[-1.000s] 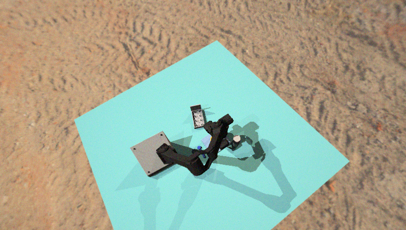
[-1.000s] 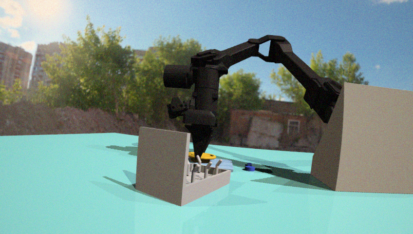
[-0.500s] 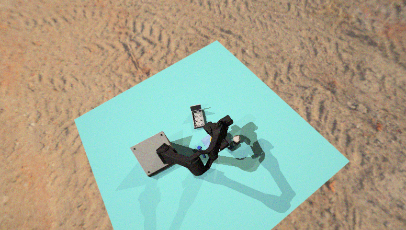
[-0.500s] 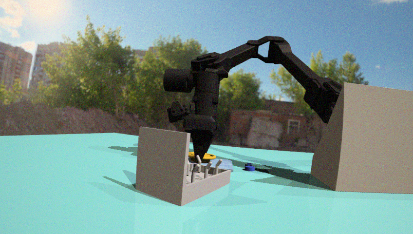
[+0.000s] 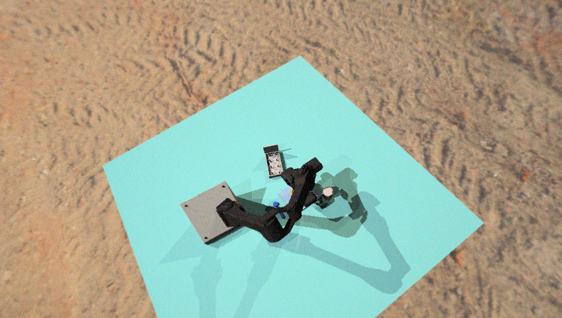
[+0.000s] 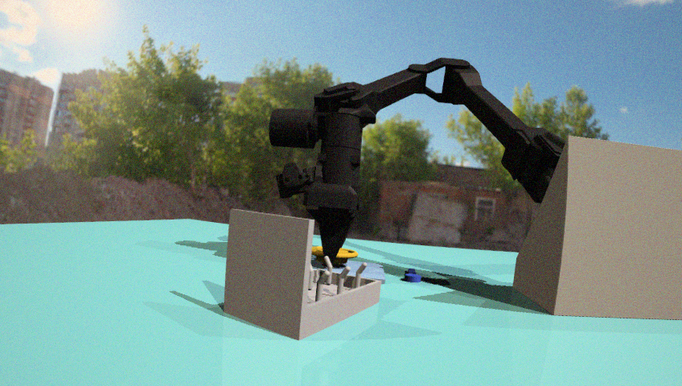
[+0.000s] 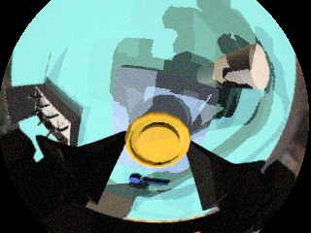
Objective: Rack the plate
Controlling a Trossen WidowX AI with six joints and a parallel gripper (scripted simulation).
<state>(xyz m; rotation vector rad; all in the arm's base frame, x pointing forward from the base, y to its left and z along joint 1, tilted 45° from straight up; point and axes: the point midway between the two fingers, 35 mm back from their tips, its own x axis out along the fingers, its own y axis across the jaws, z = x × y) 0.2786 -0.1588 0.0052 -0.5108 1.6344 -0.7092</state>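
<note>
Right now my gripper tip is 1 cm above the pale blue mat. Round my gripper tip: cup 10 cm ahead, 9 cm to the right, 1 cm above; blue spoon 12 cm behind, 1 cm to the left, 1 cm below; yellow plate 1 cm above.
</note>
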